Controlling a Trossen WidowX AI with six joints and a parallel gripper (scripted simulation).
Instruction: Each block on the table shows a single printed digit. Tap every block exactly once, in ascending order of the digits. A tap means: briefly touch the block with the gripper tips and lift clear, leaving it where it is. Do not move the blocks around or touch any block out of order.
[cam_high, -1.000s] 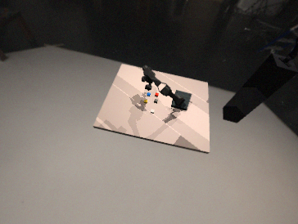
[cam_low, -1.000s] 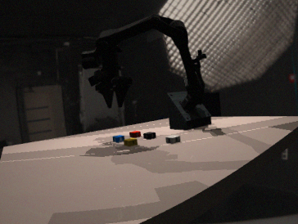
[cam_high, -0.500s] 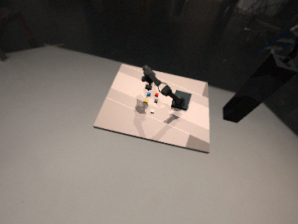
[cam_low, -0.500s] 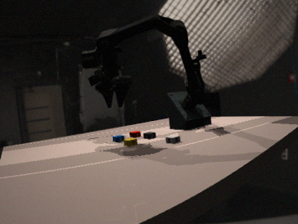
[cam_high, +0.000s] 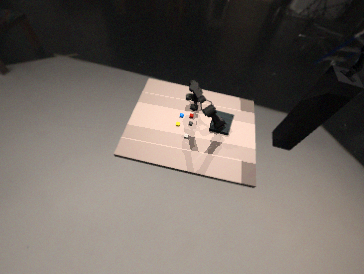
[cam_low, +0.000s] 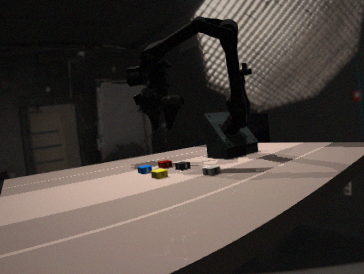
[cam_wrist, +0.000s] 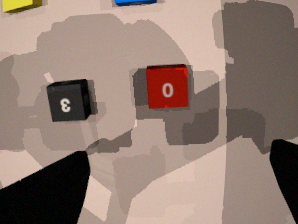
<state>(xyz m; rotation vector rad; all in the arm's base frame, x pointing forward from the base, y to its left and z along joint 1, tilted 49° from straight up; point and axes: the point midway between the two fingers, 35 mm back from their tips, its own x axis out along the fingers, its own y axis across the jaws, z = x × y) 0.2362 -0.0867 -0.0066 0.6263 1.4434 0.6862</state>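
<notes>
My gripper tip is 110 mm above the red block. From my gripper tip the other things lie so: yellow block (100 mm ahead, 130 mm to the left, 110 mm below); blue block (90 mm ahead, 30 mm to the left, 110 mm below); black block (10 mm behind, 90 mm to the left, 110 mm below).
</notes>
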